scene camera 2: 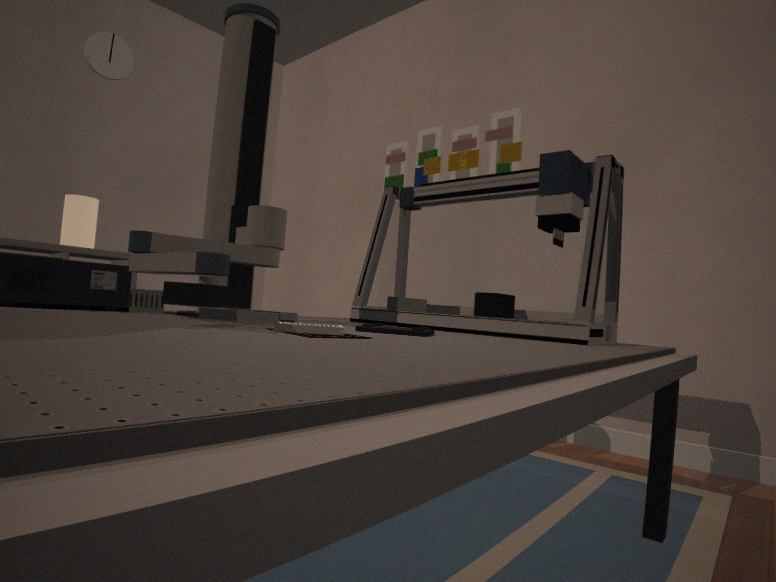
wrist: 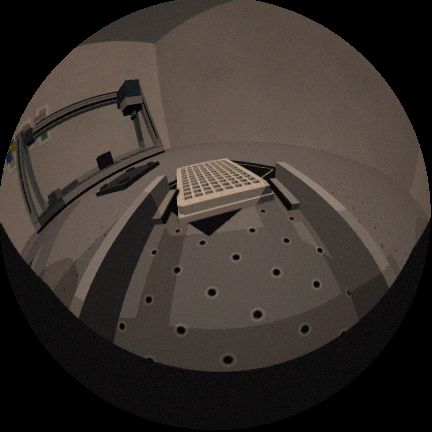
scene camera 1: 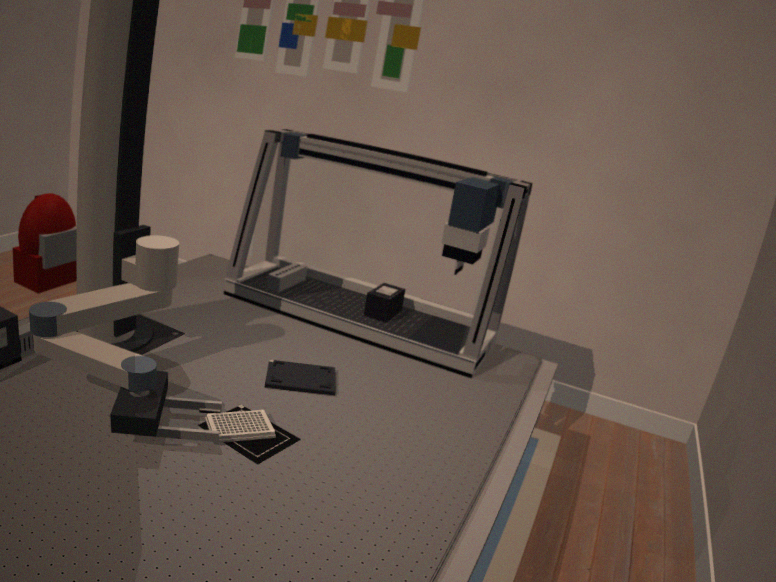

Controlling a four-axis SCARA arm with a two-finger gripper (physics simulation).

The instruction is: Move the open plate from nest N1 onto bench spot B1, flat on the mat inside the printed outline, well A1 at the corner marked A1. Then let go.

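Frame: origin at the arm's base, x left, y back, z up, level; millimetres.
Where they show: gripper, fingertip midpoint: (scene camera 2: 287, 318) (wrist: 221, 176) (scene camera 1: 220, 421); arm's base, link origin: (scene camera 1: 106, 337).
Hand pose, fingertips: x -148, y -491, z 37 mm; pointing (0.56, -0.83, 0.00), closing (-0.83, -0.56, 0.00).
Things, the pixels of their top centre, and the offset from my fingertips. "*": a spot on its surface instead. Level surfaces: height alone.
- open white well plate, top centre: (wrist: 210, 172) (scene camera 2: 310, 324) (scene camera 1: 240, 422) dx +32, dy -26, dz -8 mm
- black mat, surface height: dz -22 mm
- flat dark nest, top centre: (scene camera 2: 396, 325) (scene camera 1: 301, 372) (wrist: 126, 172) dx +301, dy -15, dz -6 mm
- gantry frame, surface spot: (scene camera 1: 351, 330) (scene camera 2: 460, 324) * dx +599, dy -2, dz -1 mm
- black block, surface spot: (scene camera 1: 384, 301) (scene camera 2: 491, 296) * dx +664, dy -59, dz +85 mm
The open white well plate (scene camera 1: 240, 424) (scene camera 2: 310, 327) (wrist: 220, 182) lies on the black mat (scene camera 1: 258, 456) (wrist: 210, 229) at the bench spot. It sits turned against the printed outline and off its middle, with its left end past the mat's edge. Parts of the outline show beyond it. Corner A1's well cannot be made out. The gripper (scene camera 1: 219, 420) (wrist: 225, 195) is low, one finger along each side of the plate's near end. The fingers stand close to the plate and look open, with narrow gaps in the wrist view. Light contact cannot be ruled out.
A flat dark nest (scene camera 1: 300, 377) (scene camera 2: 394, 329) (wrist: 128, 178) lies behind the mat, with no plate on it. A gantry frame (scene camera 1: 351, 330) (scene camera 2: 463, 325) stands farther back, with a black block (scene camera 1: 384, 301) (scene camera 2: 493, 305) (wrist: 104, 160) on its deck.
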